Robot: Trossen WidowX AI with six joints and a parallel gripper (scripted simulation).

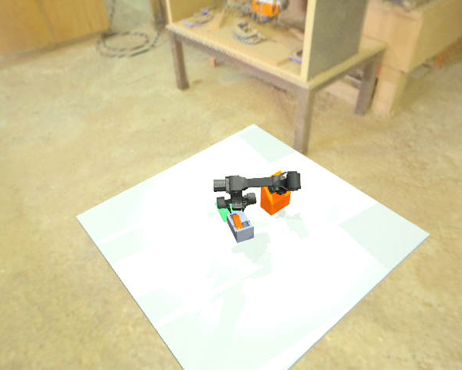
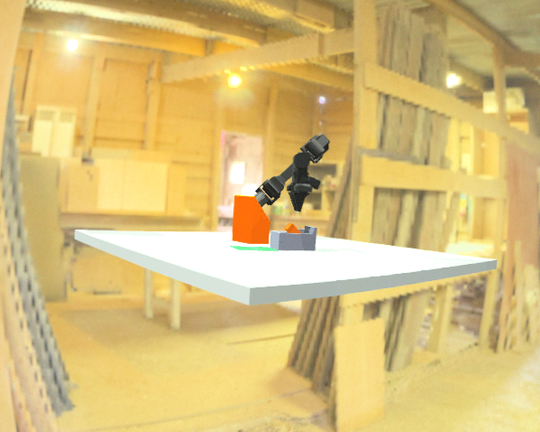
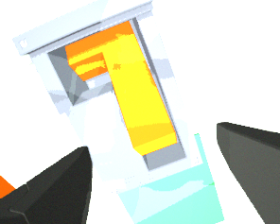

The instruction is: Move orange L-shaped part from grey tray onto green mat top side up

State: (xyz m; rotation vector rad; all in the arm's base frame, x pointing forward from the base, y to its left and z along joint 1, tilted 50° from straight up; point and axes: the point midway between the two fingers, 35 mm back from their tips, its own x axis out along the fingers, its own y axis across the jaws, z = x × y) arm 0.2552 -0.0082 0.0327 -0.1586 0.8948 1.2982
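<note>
The orange L-shaped part is 100 mm below my gripper tip, 20 mm to the left of it and 10 mm behind it. Also, from my gripper tip: green mat (160 mm below, 150 mm to the right, 60 mm behind).
</note>
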